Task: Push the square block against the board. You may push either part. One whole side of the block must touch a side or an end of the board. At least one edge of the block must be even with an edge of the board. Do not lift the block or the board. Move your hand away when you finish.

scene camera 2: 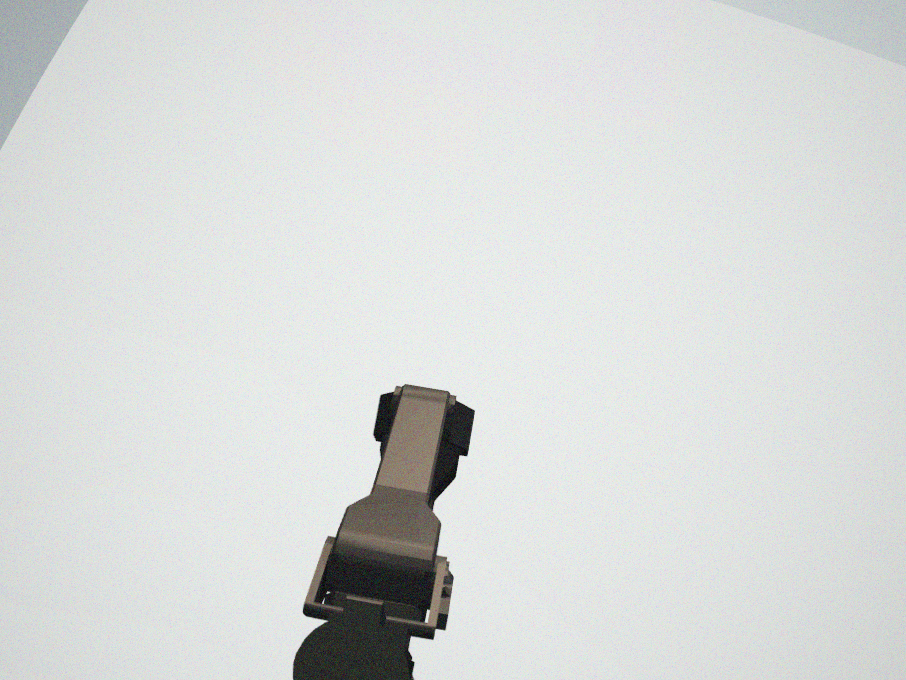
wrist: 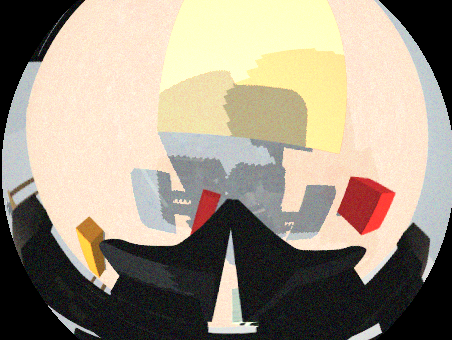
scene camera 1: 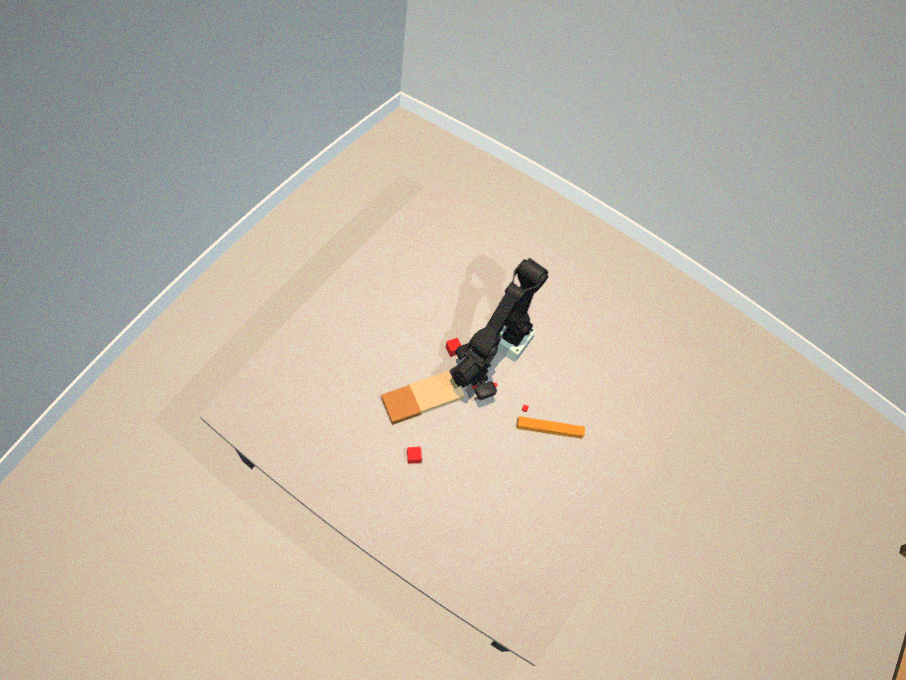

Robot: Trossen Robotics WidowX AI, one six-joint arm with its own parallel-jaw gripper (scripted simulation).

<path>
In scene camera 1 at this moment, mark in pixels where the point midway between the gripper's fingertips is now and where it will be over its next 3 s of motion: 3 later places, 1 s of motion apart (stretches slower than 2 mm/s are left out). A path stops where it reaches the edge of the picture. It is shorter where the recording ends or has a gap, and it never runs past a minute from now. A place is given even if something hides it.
My gripper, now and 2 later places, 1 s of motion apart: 472,382; 459,375; 425,369
</path>
